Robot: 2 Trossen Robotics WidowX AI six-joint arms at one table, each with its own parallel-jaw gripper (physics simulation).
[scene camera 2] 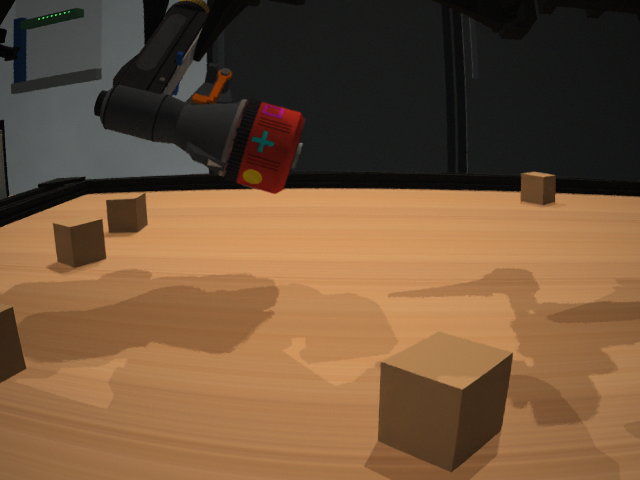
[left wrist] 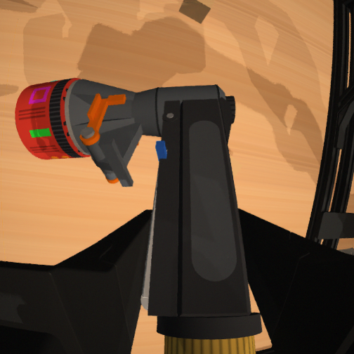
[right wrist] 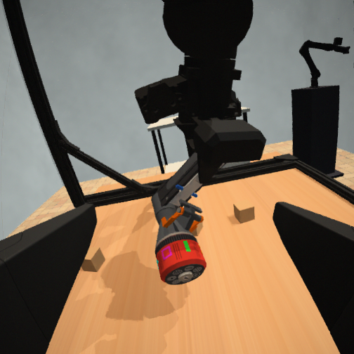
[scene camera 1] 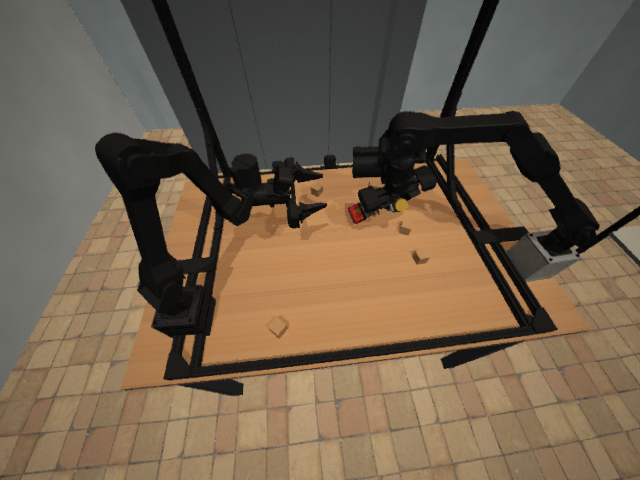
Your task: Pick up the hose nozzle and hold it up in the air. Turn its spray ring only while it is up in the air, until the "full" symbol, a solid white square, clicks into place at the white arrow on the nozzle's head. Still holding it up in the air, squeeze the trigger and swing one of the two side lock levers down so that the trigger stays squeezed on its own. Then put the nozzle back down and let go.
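Places are measured from the left arm's base along level axes (x ahead, y left, z up), in metres.
Pixels of known places: left gripper, between the fingertips: (scene camera 2: 171, 57) (scene camera 1: 393, 205); right gripper, between the fingertips: (scene camera 1: 324, 189); left arm's base, origin of its link: (scene camera 1: 553, 245); right arm's base, origin of its link: (scene camera 1: 177, 305).
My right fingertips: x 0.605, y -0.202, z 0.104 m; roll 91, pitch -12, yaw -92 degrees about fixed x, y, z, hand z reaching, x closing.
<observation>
For each thing: its top centre in the pictures, then the offset to it from my right fingertips. "pt": a spot on its surface instead.
- hose nozzle, a spot on its surface: (scene camera 2: 206, 121) pt dy -0.046, dx -0.141, dz -0.115 m
- red spray ring, centre of its top: (scene camera 2: 261, 97) (scene camera 1: 358, 206) dy -0.021, dx -0.109, dz -0.101 m
The hose nozzle (scene camera 2: 206, 121) (left wrist: 212, 200) is in the air, tilted, with its head toward the picture's left in scene camera 1. My left gripper (left wrist: 191, 217) is shut on its dark handle. The red spray ring (scene camera 1: 356, 213) (scene camera 2: 271, 149) (left wrist: 40, 117) (right wrist: 182, 260) shows a magenta outlined square, a teal cross, a yellow oval and a green bar; the white square and white arrow do not show. Orange lock levers (scene camera 2: 219, 85) (left wrist: 97, 117) (right wrist: 172, 218) stand behind the ring. My right gripper (scene camera 1: 323, 190) (right wrist: 186, 211) is open and empty, facing the ring from a short distance.
Small wooden cubes lie on the table: one (scene camera 1: 278, 326) near the front, one (scene camera 1: 316, 190) (scene camera 2: 537, 187) at the back, and others (scene camera 1: 404, 227) (scene camera 1: 420, 256) (right wrist: 244, 212) near the left arm's side. A black frame (scene camera 1: 361, 353) borders the table.
</observation>
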